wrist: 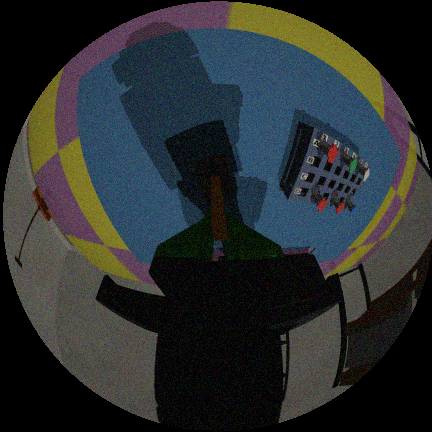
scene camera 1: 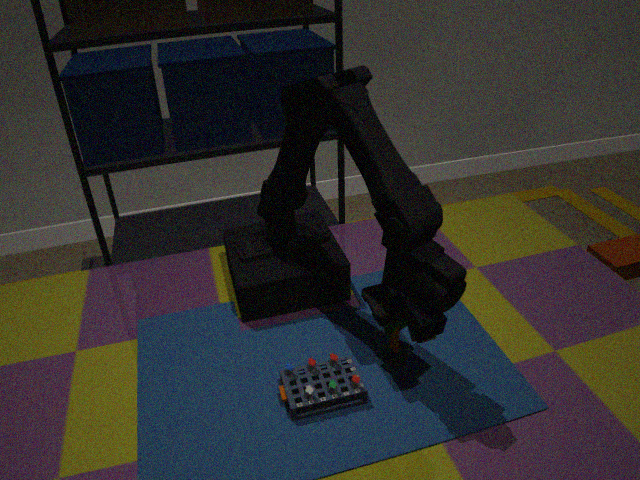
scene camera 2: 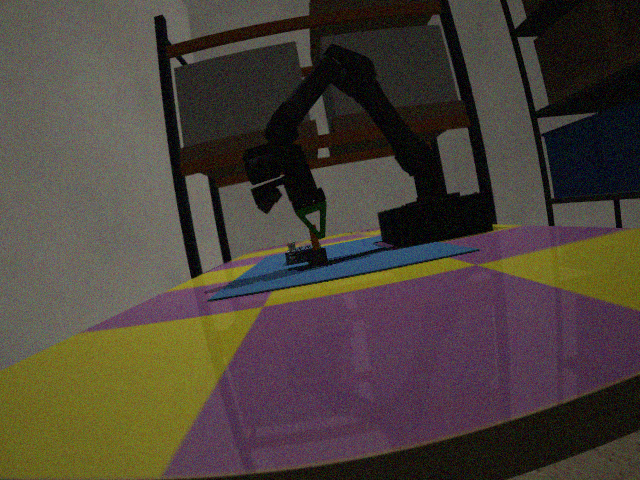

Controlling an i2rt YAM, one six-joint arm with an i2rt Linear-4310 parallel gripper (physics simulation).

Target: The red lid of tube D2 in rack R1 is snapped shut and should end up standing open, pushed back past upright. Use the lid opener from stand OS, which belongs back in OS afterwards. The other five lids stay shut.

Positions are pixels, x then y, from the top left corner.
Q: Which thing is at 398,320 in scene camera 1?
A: The gripper.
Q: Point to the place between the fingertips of the gripper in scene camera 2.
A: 321,238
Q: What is the gripper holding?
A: An orange lid opener.
